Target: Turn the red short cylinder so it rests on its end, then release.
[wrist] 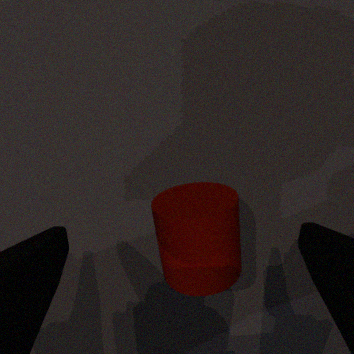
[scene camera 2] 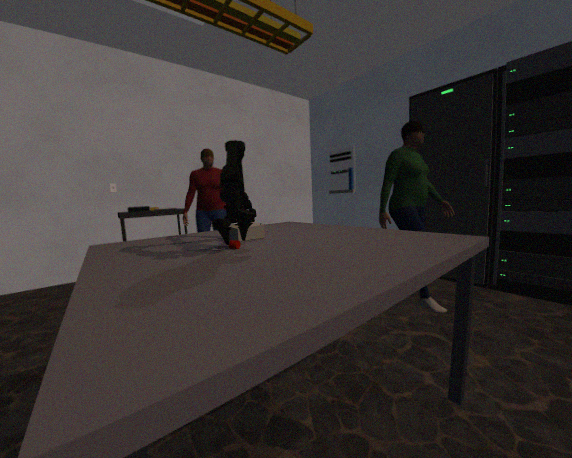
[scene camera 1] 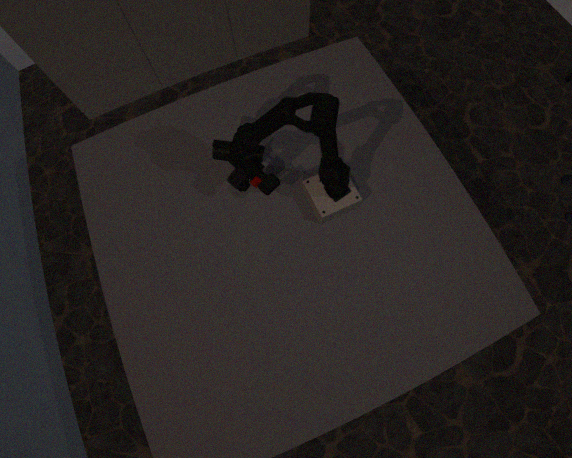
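Note:
The red short cylinder (scene camera 1: pixel 255 181) (scene camera 2: pixel 234 244) (wrist: pixel 200 235) lies on its side on the pale table top. In the wrist view its round ends face the top and bottom of the picture, and its curved side faces up. My gripper (scene camera 1: pixel 255 183) (scene camera 2: pixel 235 241) (wrist: pixel 185 236) is open and points down, low over the table. Its black fingers stand on either side of the cylinder, with a gap on both sides and a wider one on the left in the wrist view. In scene camera 1 the gripper hides part of the cylinder.
The arm's pale base block (scene camera 1: pixel 330 206) (scene camera 2: pixel 256 232) stands on the table (scene camera 1: pixel 300 325) (scene camera 2: pixel 300 290), beside the gripper. A person in red (scene camera 2: pixel 208 187) and a person in green (scene camera 2: pixel 411 175) stand beyond the table. Dark cabinets (scene camera 2: pixel 452 165) stand at the right.

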